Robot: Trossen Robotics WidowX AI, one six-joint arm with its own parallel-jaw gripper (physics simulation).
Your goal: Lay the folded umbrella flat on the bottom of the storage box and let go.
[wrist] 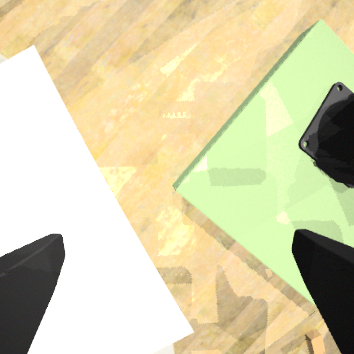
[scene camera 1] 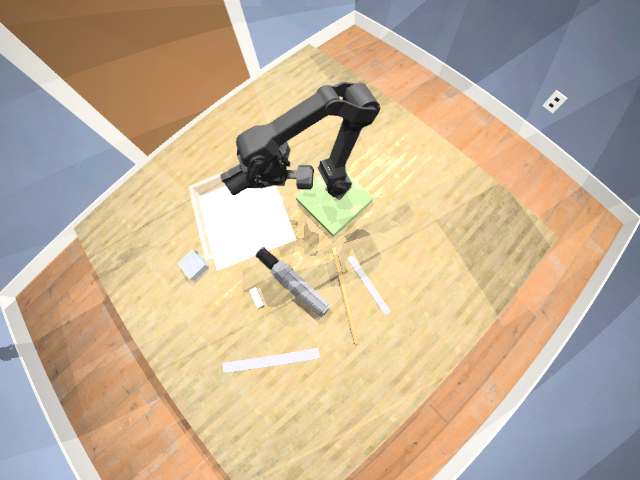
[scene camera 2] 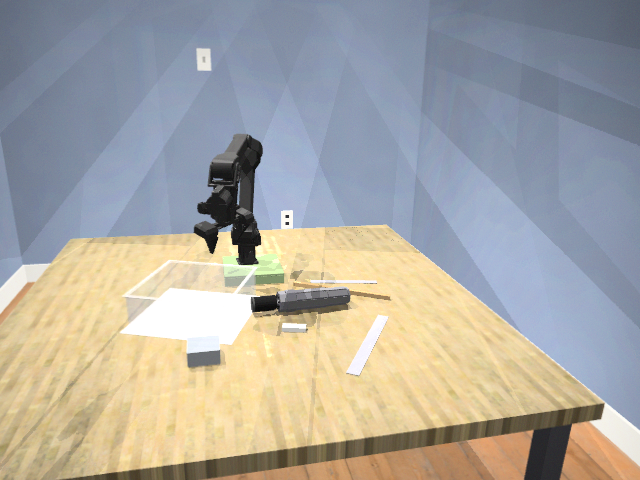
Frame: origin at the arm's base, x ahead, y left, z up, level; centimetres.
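Seen in the pictures: gripper, fingertip midpoint: (wrist: 179, 243) (scene camera 1: 287, 184) (scene camera 2: 223, 248); arm's base, origin of the base link: (wrist: 343, 135) (scene camera 1: 338, 188) (scene camera 2: 247, 261).
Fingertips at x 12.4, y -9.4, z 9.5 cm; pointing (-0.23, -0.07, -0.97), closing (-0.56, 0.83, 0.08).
Offsets run from my fingertips to a thing's top centre.
The folded umbrella {dx +20.2, dy +18.0, dz -7.1 cm} (scene camera 1: 302, 289) (scene camera 2: 315, 299), grey with a black handle, lies on the table outside the storage box. Its handle end is close to the box's edge; I cannot tell whether they touch. The storage box {dx +14.8, dy -9.9, dz -3.1 cm} (scene camera 1: 242, 232) (scene camera 2: 186, 317) (wrist: 65, 175) has clear walls and a bare white bottom. My gripper (scene camera 1: 268, 180) (scene camera 2: 231, 236) (wrist: 179, 243) is open and empty, raised above the table near the side of the box by the arm's base, well away from the umbrella. The umbrella does not show in the wrist view.
The arm stands on a green base plate (scene camera 1: 334, 219) (scene camera 2: 266, 277) (wrist: 235, 150) beside the box. A pale block {dx +37.9, dy -10.9, dz -9.2 cm} (scene camera 1: 193, 265) (scene camera 2: 203, 351) and a small white piece {dx +31.4, dy +12.5, dz -11.6 cm} (scene camera 1: 256, 297) (scene camera 2: 294, 328) lie near box and umbrella. A thin wooden stick {dx +12.9, dy +32.7, dz -11.6 cm} (scene camera 1: 345, 299) and two white strips {dx +6.0, dy +36.5, dz -12.6 cm} (scene camera 1: 369, 285) {dx +42.9, dy +28.4, dz -12.6 cm} (scene camera 1: 271, 360) lie further out.
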